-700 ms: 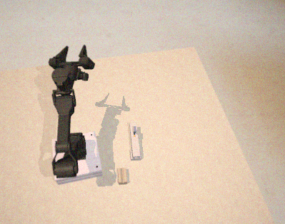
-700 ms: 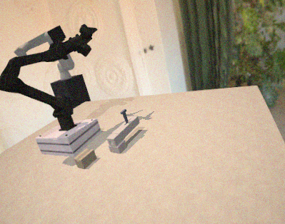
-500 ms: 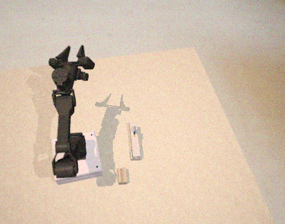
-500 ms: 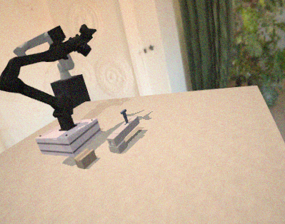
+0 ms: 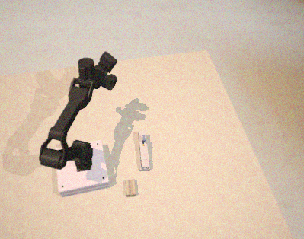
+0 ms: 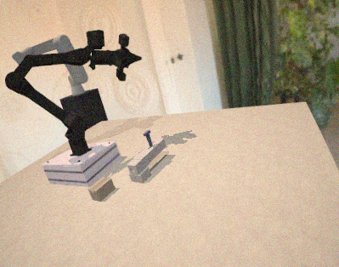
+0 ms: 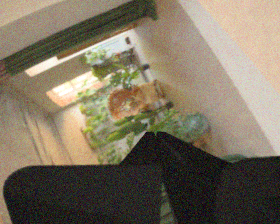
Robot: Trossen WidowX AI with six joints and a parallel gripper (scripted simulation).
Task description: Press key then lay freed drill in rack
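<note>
The blue key is 12 cm ahead of my gripper tip, 26 cm to the right of it and 27 cm below it. From my gripper tip the other things lie so: tan rack: 3 cm ahead, 45 cm to the right, 35 cm below.
</note>
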